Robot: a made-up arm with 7 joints. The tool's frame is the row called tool. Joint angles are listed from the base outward.
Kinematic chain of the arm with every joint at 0, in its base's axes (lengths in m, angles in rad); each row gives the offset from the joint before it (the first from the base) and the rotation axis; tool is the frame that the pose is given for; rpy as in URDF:
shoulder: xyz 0 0 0.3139 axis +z
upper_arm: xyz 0 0 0 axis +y
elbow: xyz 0 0 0.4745 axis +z
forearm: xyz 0.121 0 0 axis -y
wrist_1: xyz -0.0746 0 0.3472 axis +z
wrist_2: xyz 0 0 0 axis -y
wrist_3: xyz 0.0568 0 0 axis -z
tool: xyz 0 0 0 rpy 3.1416 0 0
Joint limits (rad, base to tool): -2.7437..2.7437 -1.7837..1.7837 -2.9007..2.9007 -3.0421..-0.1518 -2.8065..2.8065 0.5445..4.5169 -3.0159..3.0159
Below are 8 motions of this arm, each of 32 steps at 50 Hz.
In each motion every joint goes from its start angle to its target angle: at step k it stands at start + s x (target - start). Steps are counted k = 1, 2, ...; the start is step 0. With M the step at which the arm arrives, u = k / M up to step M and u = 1 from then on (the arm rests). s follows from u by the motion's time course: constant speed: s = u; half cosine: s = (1 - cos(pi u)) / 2; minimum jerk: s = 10 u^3 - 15 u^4 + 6 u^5.
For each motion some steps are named. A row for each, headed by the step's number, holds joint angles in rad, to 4 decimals.
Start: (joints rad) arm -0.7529 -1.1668 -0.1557 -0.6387 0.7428 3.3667 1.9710
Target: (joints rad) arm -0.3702 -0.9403 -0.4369 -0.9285 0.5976 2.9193 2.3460
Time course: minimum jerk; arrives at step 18
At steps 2, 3, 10, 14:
2: -0.7485 -1.1642 -0.1589 -0.6420 0.7411 3.3615 1.9753
3: -0.7393 -1.1588 -0.1657 -0.6490 0.7376 3.3508 1.9843
10: -0.5220 -1.0301 -0.3254 -0.8135 0.6552 3.0968 2.1972
14: -0.3994 -0.9576 -0.4154 -0.9064 0.6087 2.9535 2.3173

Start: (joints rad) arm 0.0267 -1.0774 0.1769 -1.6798 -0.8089 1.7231 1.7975
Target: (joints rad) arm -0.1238 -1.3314 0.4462 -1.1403 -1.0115 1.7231 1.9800
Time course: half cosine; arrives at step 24
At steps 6, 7, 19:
6: 0.0047 -1.1146 0.2163 -1.6008 -0.8386 1.7231 1.8242
7: -0.0027 -1.1271 0.2296 -1.5743 -0.8485 1.7231 1.8332
19: -0.1082 -1.3052 0.4184 -1.1960 -0.9906 1.7231 1.9611

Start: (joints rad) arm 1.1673 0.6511 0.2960 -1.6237 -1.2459 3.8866 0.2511
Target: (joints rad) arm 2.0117 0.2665 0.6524 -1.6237 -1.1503 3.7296 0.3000
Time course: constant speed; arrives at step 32
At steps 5, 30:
5: 1.2992 0.5910 0.3517 -1.6237 -1.2310 3.8621 0.2587
30: 1.9589 0.2905 0.6301 -1.6237 -1.1563 3.7394 0.2969

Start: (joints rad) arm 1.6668 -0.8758 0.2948 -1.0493 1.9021 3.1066 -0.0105
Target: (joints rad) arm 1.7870 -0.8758 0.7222 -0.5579 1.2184 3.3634 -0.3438
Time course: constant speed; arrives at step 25
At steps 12, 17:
12: 1.7245 -0.8758 0.5000 -0.8134 1.5739 3.2299 -0.1705
17: 1.7485 -0.8758 0.5854 -0.7151 1.4372 3.2812 -0.2371

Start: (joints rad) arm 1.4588 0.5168 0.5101 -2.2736 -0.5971 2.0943 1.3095
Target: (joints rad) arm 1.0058 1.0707 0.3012 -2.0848 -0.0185 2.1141 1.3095
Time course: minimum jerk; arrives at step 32
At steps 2, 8, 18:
2: 1.4578 0.5180 0.5096 -2.2732 -0.5958 2.0943 1.3095
8: 1.4119 0.5741 0.4885 -2.2541 -0.5372 2.0963 1.3095
18: 1.1798 0.8580 0.3814 -2.1573 -0.2407 2.1065 1.3095

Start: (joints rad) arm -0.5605 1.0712 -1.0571 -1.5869 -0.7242 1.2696 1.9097
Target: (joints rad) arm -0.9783 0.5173 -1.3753 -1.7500 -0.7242 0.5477 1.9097
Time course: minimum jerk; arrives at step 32
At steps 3, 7, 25, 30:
3: -0.5635 1.0673 -1.0594 -1.5881 -0.7242 1.2645 1.9097
7: -0.5911 1.0306 -1.0804 -1.5989 -0.7242 1.2167 1.9097
25: -0.9477 0.5579 -1.3520 -1.7380 -0.7242 0.6006 1.9097
30: -0.9774 0.5185 -1.3746 -1.7496 -0.7242 0.5493 1.9097

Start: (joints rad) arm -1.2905 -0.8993 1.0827 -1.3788 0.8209 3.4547 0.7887
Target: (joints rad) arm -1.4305 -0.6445 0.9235 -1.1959 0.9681 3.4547 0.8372
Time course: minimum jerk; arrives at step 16
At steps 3, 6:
3: -1.2973 -0.8869 1.0749 -1.3699 0.8281 3.4547 0.7911
6: -1.3290 -0.8292 1.0389 -1.3285 0.8614 3.4547 0.8020

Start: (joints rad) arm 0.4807 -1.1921 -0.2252 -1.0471 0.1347 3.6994 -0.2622
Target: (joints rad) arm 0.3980 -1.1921 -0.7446 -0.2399 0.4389 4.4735 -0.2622
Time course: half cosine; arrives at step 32
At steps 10, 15, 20, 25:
10: 0.4623 -1.1921 -0.3406 -0.8677 0.2023 3.8714 -0.2622
15: 0.4434 -1.1921 -0.4594 -0.6831 0.2719 4.0485 -0.2622
20: 0.4235 -1.1921 -0.5843 -0.4890 0.3450 4.2346 -0.2622
25: 0.4074 -1.1921 -0.6857 -0.3315 0.4044 4.3856 -0.2622

